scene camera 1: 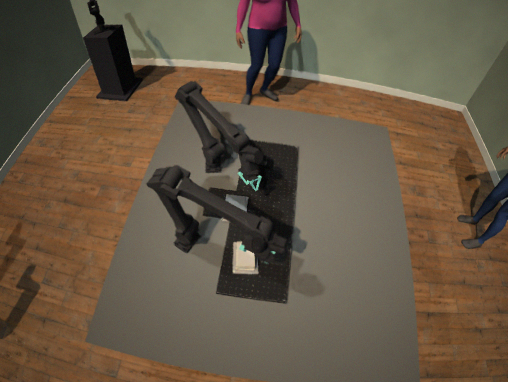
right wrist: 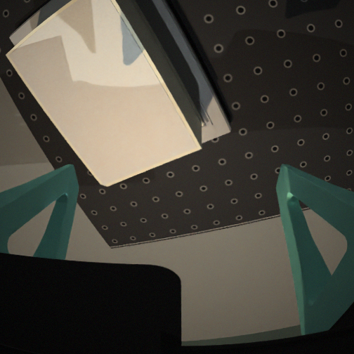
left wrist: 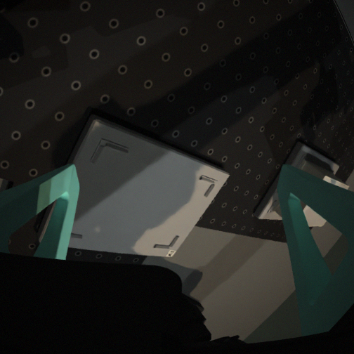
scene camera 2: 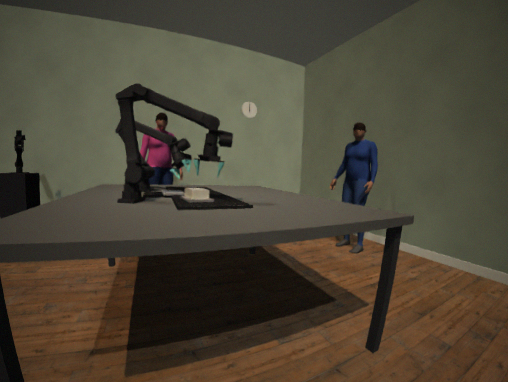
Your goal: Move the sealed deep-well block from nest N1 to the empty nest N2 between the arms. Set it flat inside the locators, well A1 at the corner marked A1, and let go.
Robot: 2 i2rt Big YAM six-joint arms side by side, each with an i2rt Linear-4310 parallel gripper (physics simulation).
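Pixels of known places: left gripper, fingertip midpoint: [scene camera 1: 251,187] [scene camera 2: 184,175]; right gripper, fingertip midpoint: [scene camera 1: 255,256] [scene camera 2: 207,176]; left arm's base at its link origin: [scene camera 1: 213,164] [scene camera 2: 143,190]; right arm's base at its link origin: [scene camera 1: 187,240] [scene camera 2: 131,201].
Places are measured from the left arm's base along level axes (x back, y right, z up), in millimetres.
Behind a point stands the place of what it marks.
Observation:
The pale sealed block [scene camera 1: 244,260] {y 627, x -153, z 66 mm} [scene camera 2: 197,193] {y 657, x -141, z 51 mm} [right wrist: 110,105] sits in nest N1 [scene camera 1: 246,272] {y 672, x -160, z 24 mm} [right wrist: 217,117]. Its well marking cannot be read. Nest N2 [scene camera 1: 237,202] {y 283, x -134, z 25 mm} [left wrist: 135,185] is a light plate with raised corner locators, empty; a small label [left wrist: 171,253] marks one corner. My right gripper [scene camera 1: 258,250] {y 633, x -200, z 128 mm} [scene camera 2: 208,175] {y 633, x -200, z 128 mm} [right wrist: 177,175] is open and empty, above and beside the block; in the right wrist view the block lies beyond the fingertips, toward the upper left. My left gripper [scene camera 1: 250,181] {y 255, x -208, z 119 mm} [scene camera 2: 181,169] {y 255, x -208, z 119 mm} [left wrist: 177,175] is open and empty above the board near N2.
The black perforated board [scene camera 1: 252,290] {y 759, x -183, z 13 mm} [scene camera 2: 235,204] {y 782, x -271, z 13 mm} [right wrist: 290,115] lies on the grey table [scene camera 1: 340,300] {y 841, x -597, z 0 mm} [scene camera 2: 300,210] {y 960, x -500, z 0 mm}. The right arm [scene camera 1: 215,202] {y 571, x -47, z 479 mm} crosses over the board beside N2 in scene camera 1. Two people stand beyond the table; a dark pedestal [scene camera 1: 110,60] stands at the upper left.

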